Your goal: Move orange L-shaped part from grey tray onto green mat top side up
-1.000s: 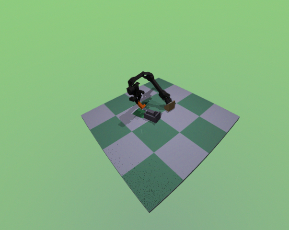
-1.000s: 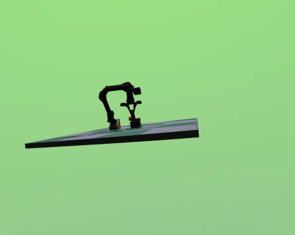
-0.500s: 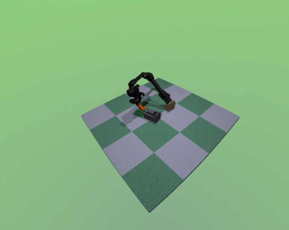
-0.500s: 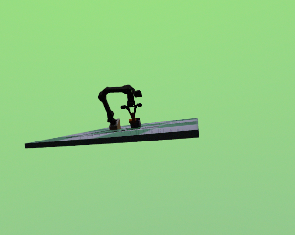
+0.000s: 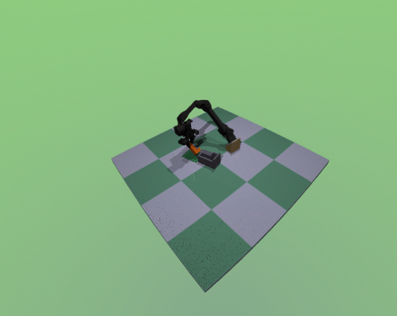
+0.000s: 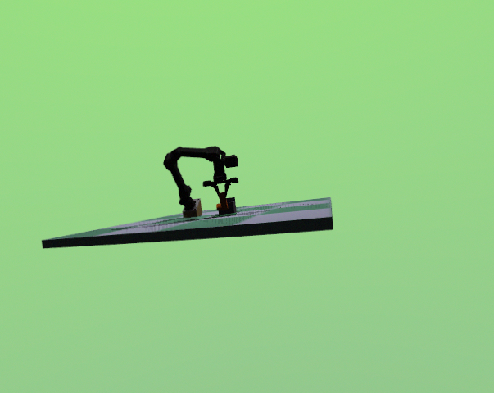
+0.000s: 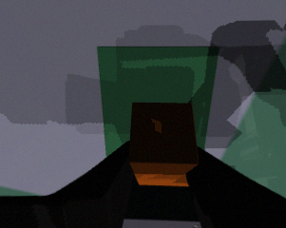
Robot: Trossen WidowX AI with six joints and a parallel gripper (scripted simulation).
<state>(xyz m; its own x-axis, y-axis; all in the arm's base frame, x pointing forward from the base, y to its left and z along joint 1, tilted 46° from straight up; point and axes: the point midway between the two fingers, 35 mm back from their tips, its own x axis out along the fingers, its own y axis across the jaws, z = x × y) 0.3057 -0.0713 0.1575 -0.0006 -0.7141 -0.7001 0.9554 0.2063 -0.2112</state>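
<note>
My gripper tip is now 2 cm past the orange L-shaped part, 2 cm to the right of it and 3 cm above it. From my gripper tip the other things lie so: green mat (1 cm behind, 2 cm to the left, 11 cm below).
</note>
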